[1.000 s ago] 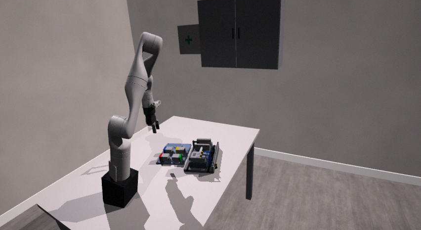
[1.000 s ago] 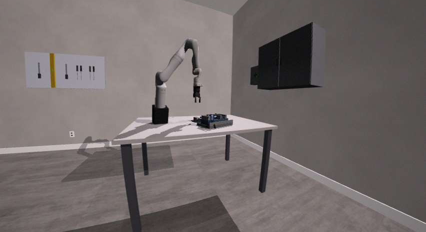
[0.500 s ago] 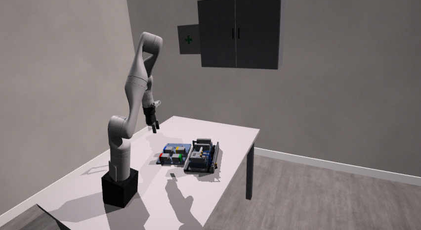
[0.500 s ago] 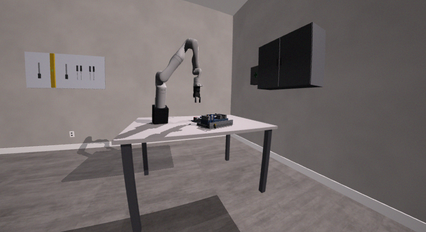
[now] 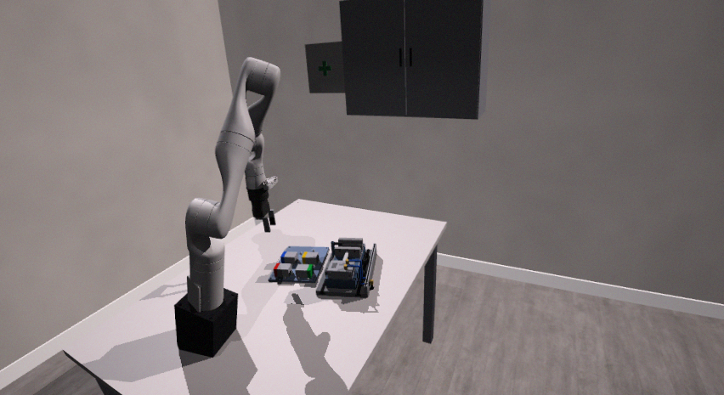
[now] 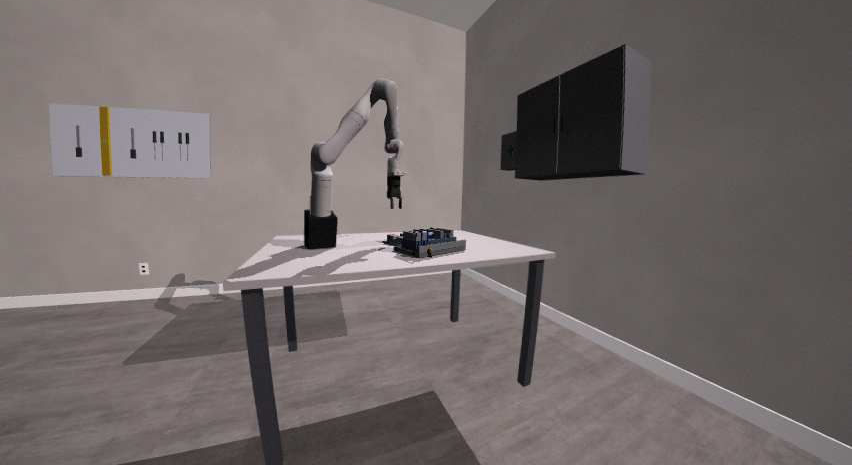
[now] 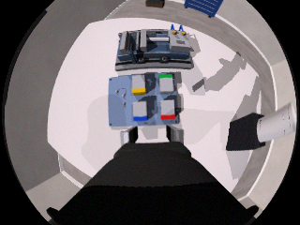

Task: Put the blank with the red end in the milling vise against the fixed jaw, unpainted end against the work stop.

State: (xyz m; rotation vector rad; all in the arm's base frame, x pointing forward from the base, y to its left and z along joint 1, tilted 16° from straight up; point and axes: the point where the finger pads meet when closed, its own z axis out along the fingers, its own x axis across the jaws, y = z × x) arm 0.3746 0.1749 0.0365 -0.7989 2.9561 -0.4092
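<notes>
The blue blank lies 60 mm ahead of my hand, 20 mm to the right of it and 180 mm below it. Also, from my hand: plate 80 mm ahead, 60 mm to the right, 200 mm below; yellow blank 100 mm ahead, 100 mm to the right, 180 mm below; green-ended blank 20 mm ahead, 140 mm to the right, 180 mm below.
</notes>
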